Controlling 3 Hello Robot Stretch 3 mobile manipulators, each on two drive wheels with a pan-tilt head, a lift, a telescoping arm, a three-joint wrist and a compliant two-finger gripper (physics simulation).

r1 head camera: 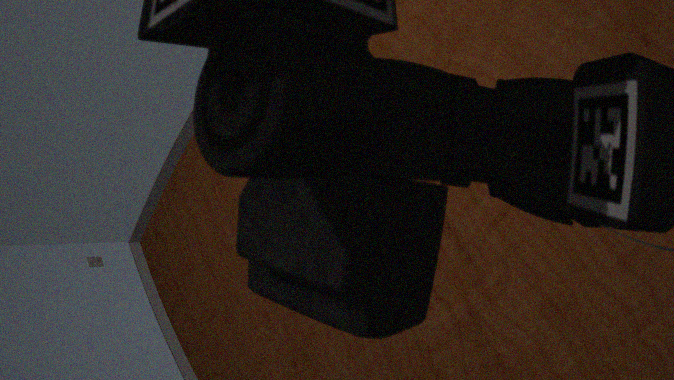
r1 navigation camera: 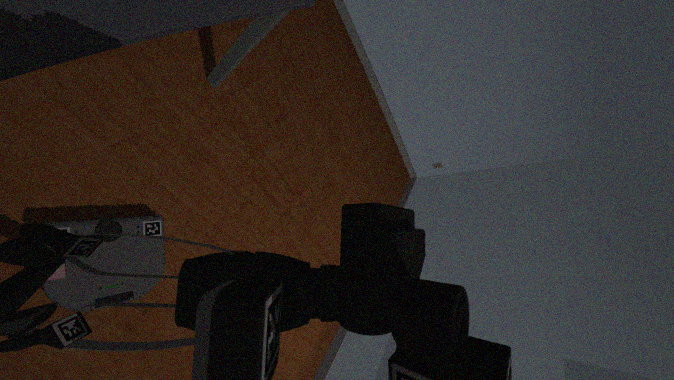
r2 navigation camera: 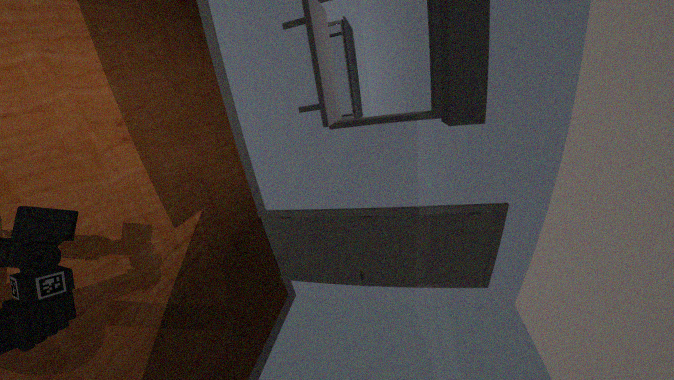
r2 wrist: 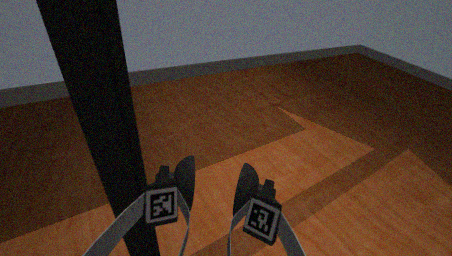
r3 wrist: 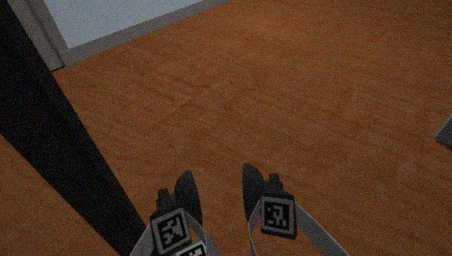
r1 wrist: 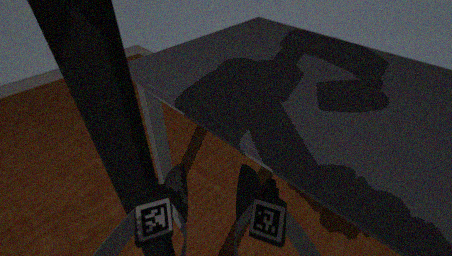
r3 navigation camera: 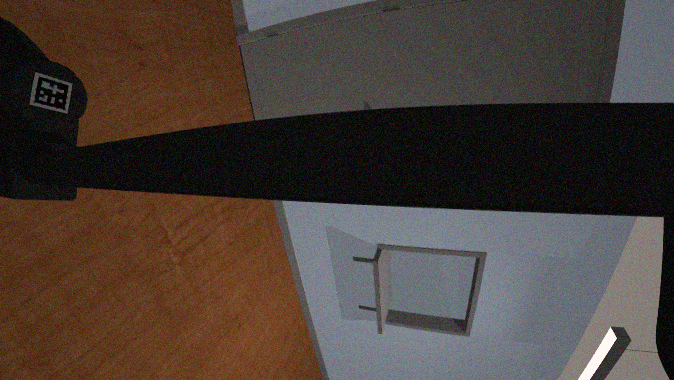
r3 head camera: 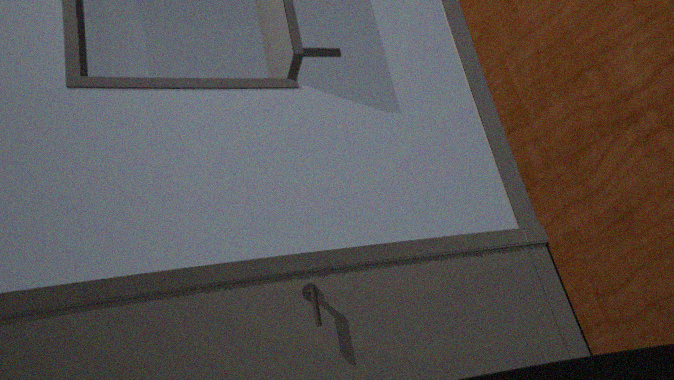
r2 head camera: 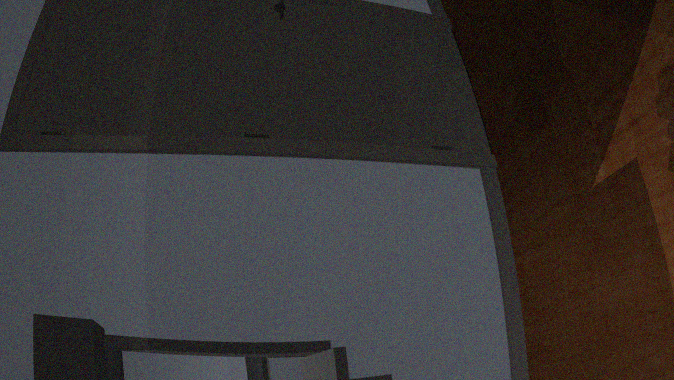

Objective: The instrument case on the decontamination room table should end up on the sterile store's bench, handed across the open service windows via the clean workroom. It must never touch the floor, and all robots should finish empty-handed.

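The instrument case does not show in any view. A grey table top point(r1 navigation camera: 165, 20) point(r1 wrist: 410, 130) stands beside r1, with dark robot shadows across it in the r1 wrist view. r1's gripper point(r1 wrist: 212, 187) is open and empty, in front of the table's near edge and leg. r2's gripper point(r2 wrist: 215, 178) is open and empty over wooden floor. r3's gripper point(r3 wrist: 221, 186) is open and empty over wooden floor. A service window frame point(r2 head camera: 215, 345) point(r2 navigation camera: 385, 119) shows in r2's views, with its panel folded out. Another open window frame point(r3 head camera: 185, 83) point(r3 navigation camera: 430, 249) shows in r3's views. The sterile store's bench cannot be made out.
White walls point(r1 head camera: 75, 125) meet in a corner near r1's arm. A grey door point(r2 head camera: 250, 75) point(r2 navigation camera: 390, 250) is in the wall by r2. Another grey door point(r3 head camera: 200, 330) point(r3 navigation camera: 435, 60) is near r3. A grey edge point(r3 wrist: 445, 135) shows at the right of the r3 wrist view.
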